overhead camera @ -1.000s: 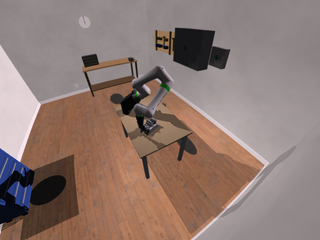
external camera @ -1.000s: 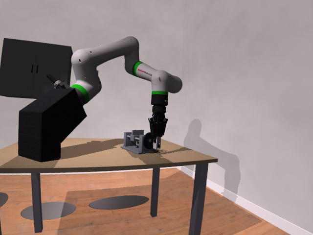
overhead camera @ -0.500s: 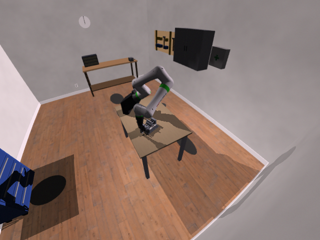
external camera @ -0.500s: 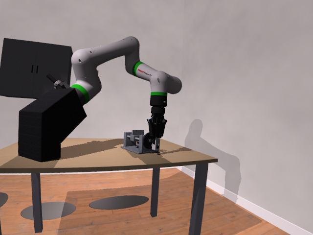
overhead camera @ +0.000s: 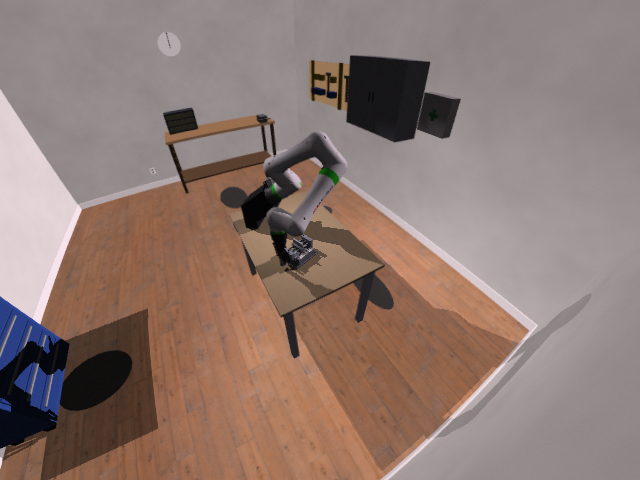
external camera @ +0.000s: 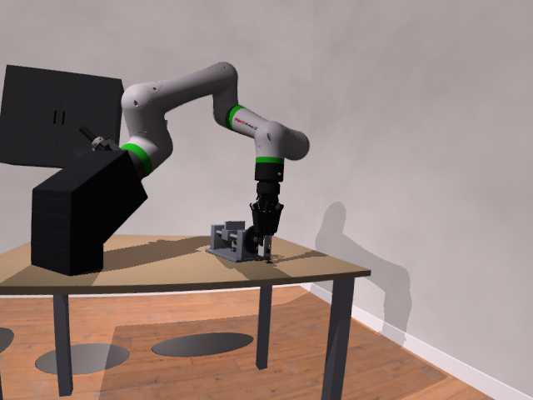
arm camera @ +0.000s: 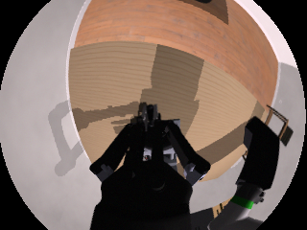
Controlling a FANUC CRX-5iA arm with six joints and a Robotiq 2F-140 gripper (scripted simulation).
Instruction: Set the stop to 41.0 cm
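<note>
My gripper is now 2 cm to the right of the black handwheel, 1 cm past it and 1 cm above it. The rest, counted from my hand: grey stop 14 cm to the left, 6 cm behind, 3 cm above.
</note>
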